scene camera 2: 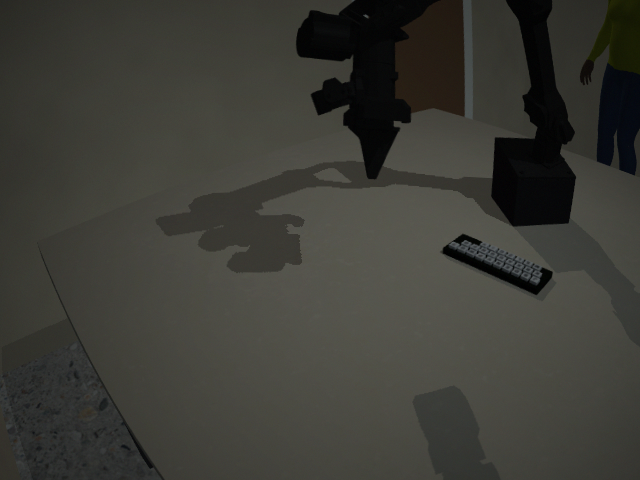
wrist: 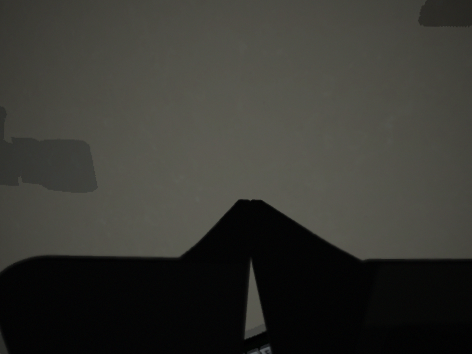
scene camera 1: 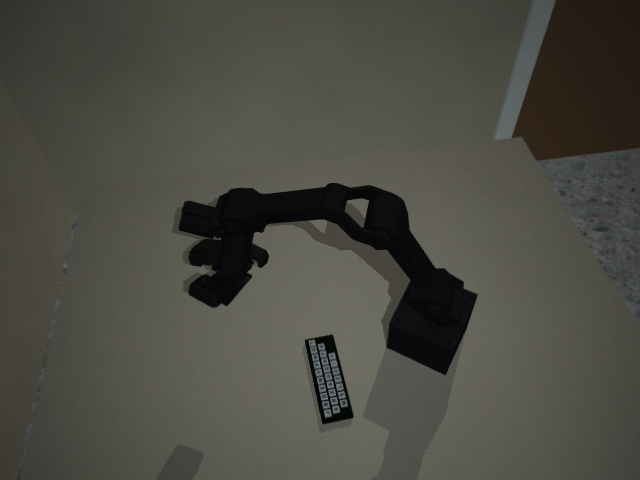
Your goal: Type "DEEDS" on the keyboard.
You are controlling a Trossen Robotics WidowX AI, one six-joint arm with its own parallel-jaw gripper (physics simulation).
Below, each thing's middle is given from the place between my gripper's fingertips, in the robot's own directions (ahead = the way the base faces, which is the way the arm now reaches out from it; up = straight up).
Scene:
The black keyboard [scene camera 2: 546,274] is 20 cm behind my hand, 16 cm below it and 7 cm to the left of it.

